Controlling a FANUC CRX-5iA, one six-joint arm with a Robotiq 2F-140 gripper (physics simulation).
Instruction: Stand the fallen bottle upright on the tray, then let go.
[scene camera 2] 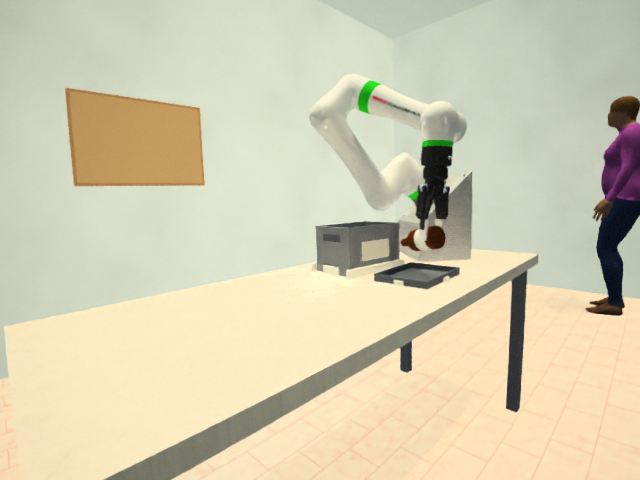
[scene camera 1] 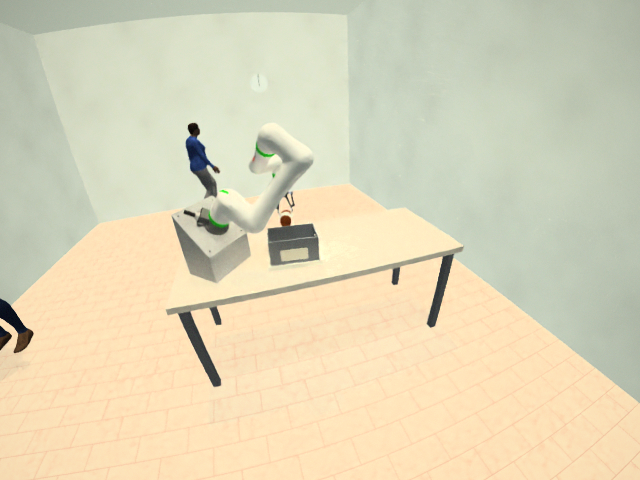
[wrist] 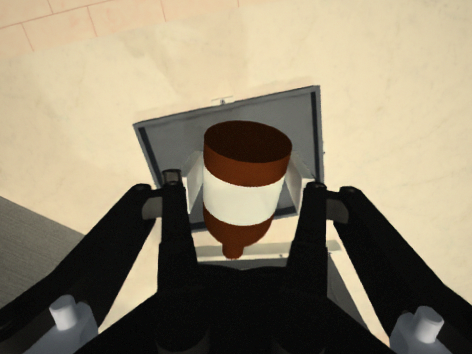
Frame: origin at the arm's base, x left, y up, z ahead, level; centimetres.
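Seen in the pictures: gripper, between the fingertips: (scene camera 2: 430,239) (wrist: 244,165); arm's base, origin of its link: (scene camera 1: 215,224).
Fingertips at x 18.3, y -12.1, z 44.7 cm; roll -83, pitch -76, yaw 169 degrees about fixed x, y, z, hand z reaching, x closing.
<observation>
Offsets run from my fingertips to a thing's top centre.
The brown bottle with a white label {dx -4.5, dy +4.7, dz -1.6 cm} (scene camera 1: 285,220) (scene camera 2: 435,237) (wrist: 242,200) lies on its side in the air, its neck toward the grey bin and its base facing away from it. My gripper (scene camera 2: 432,230) (wrist: 244,165) points down and is shut on the bottle's body, with one pale finger pad on each side. The dark grey tray {dx -5.1, dy -11.0, dz -1.9 cm} (scene camera 2: 427,283) (wrist: 170,137) lies on the table below, with a gap between it and the bottle. In the scene camera 1 view the tray does not show, and the fingertips are too small to make out.
The open grey bin {dx -31.3, dy +3.9, dz -4.8 cm} (scene camera 1: 273,254) (scene camera 2: 336,250) stands on the table beside the tray, on the side of the bottle's neck. The robot's grey pedestal (scene camera 1: 227,260) (scene camera 2: 461,222) stands at the table's end. People stand beyond the table (scene camera 1: 392,235) (scene camera 2: 206,351).
</observation>
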